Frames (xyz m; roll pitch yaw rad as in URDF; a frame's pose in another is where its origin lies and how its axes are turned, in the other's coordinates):
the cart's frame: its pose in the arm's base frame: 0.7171 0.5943 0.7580 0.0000 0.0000 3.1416
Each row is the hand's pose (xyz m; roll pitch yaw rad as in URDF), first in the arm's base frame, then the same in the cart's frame.
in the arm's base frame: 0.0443 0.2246 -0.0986 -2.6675 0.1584 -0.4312
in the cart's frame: 0.6728 0.3697 -0.8566 -2.6675 0.1584 2.7104
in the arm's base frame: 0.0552 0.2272 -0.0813 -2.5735 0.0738 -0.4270
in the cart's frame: 0.6619 0.3671 -0.8393 -2.5735 0.0738 2.7146
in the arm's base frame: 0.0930 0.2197 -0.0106 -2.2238 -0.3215 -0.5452
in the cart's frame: 0.6241 0.3746 -0.7686 -2.2238 -0.3215 2.5964
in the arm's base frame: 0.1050 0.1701 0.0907 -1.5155 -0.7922 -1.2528
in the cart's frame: 0.6121 0.4242 -0.6673 -1.5155 -0.7922 1.8888
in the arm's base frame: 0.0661 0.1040 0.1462 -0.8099 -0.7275 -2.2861
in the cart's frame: 0.6510 0.4903 -0.6118 -0.8099 -0.7275 0.8555
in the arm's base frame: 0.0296 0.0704 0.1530 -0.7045 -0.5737 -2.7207
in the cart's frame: 0.6875 0.5239 -0.6050 -0.7045 -0.5737 0.4209
